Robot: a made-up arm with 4 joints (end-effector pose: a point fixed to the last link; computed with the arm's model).
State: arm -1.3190 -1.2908 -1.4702 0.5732
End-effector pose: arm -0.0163 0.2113 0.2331 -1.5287 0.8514 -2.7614
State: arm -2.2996 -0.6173 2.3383 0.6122
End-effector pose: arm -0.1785 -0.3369 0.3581 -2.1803 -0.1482 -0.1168
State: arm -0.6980 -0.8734 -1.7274 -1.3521
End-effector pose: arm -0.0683 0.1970 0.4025 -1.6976 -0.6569 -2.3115
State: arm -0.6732 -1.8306 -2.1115 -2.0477
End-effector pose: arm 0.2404 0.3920 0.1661 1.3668 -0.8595 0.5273
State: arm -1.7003 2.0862 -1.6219 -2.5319
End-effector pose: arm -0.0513 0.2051 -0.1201 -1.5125 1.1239 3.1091
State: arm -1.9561 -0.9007 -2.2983 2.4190
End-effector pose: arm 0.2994 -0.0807 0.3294 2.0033 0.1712 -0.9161
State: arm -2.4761 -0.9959 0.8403 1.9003
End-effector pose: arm -0.3483 -0.0521 -0.0136 -0.2986 1.1814 -0.3003
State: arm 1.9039 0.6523 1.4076 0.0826
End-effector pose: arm -0.1218 0.4175 -0.0737 1.3362 -0.9819 0.6289
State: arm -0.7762 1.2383 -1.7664 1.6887
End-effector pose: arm -0.1876 0.0785 0.1010 1.8685 -1.3528 0.6887
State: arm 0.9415 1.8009 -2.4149 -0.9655
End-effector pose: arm 0.1656 -0.1260 -0.1908 1.3247 0.7958 -3.1176
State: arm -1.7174 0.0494 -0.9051 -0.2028
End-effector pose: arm -0.0931 0.1901 -0.0533 -0.1762 0.8937 -1.9808
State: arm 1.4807 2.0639 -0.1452 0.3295
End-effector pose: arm -0.4129 0.0796 0.1051 2.0944 -0.3574 1.4459
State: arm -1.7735 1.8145 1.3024 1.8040
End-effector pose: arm 0.1378 -0.4506 0.0950 3.1089 -1.5067 1.6617
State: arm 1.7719 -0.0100 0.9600 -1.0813
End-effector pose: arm 0.0839 0.3315 -0.1850 0.8970 -0.4050 0.4989
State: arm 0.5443 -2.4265 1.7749 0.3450
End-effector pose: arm 0.2642 0.4217 0.1667 -1.1757 1.1619 2.6154
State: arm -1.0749 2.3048 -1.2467 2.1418
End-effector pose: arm -0.0289 0.2396 0.0706 -1.7950 -0.2854 -2.8260
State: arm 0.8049 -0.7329 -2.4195 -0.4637
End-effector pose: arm -0.1136 0.0574 0.4719 -2.1692 0.1406 -1.5108
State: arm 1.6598 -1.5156 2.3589 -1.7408
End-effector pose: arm -0.2141 0.4656 0.2928 1.7573 -1.3583 0.6939
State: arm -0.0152 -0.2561 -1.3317 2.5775
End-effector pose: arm -0.2323 0.0595 0.1830 1.2613 -0.7193 1.8249
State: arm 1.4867 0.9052 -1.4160 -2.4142
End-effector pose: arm 0.1205 -0.2475 0.1035 -1.4752 0.0673 -0.1998
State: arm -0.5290 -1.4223 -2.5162 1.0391
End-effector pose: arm 0.1334 0.3255 0.2370 -1.8448 1.1115 2.9964
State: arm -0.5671 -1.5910 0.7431 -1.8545
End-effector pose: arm 0.0123 -0.3457 0.2858 1.6265 -1.3004 -3.0192
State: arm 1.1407 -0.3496 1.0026 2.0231
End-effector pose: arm 0.1832 0.2934 -0.1170 -0.8387 0.7131 3.0277
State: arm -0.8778 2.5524 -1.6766 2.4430
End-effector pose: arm -0.1221 0.1481 -0.0674 -1.4793 0.2793 -2.3644
